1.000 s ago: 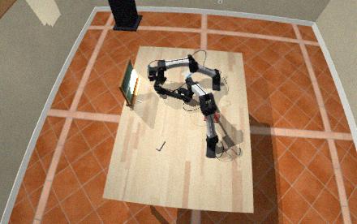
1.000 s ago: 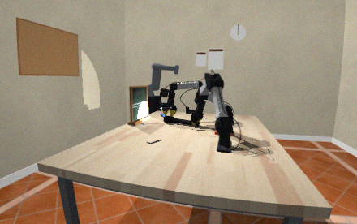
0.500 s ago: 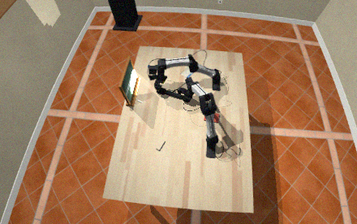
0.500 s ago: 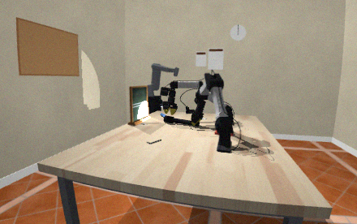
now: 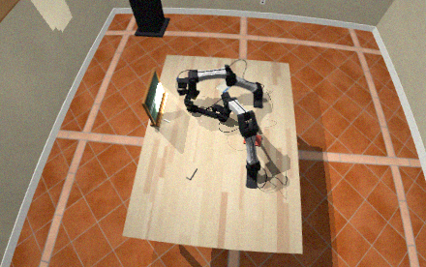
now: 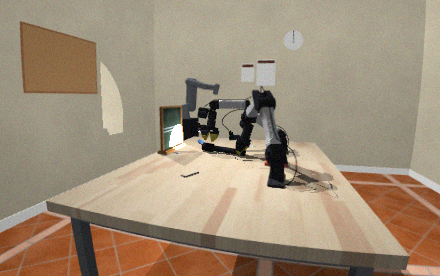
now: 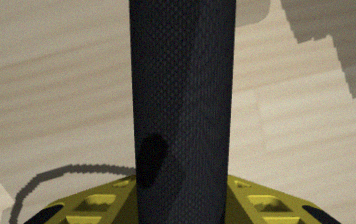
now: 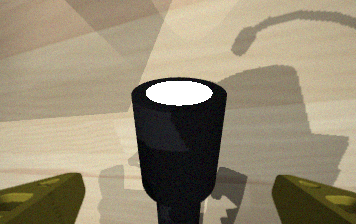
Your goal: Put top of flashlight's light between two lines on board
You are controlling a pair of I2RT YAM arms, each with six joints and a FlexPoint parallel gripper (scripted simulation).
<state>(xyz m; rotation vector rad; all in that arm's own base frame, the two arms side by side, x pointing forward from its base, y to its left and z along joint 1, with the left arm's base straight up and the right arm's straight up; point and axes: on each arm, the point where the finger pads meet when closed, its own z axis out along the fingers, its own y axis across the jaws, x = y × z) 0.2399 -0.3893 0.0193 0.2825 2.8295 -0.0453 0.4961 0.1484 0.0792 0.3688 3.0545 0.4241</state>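
Right now the flashlight head is 20 mm behind my right hand, 20 mm to the left of it and 50 mm below it. Round my right hand: white stick 170 mm ahead, 140 mm to the left, 70 mm below; green board 260 mm ahead, 40 mm to the left, 70 mm above; blue screwdriver 120 mm ahead, 200 mm to the right, 70 mm below.
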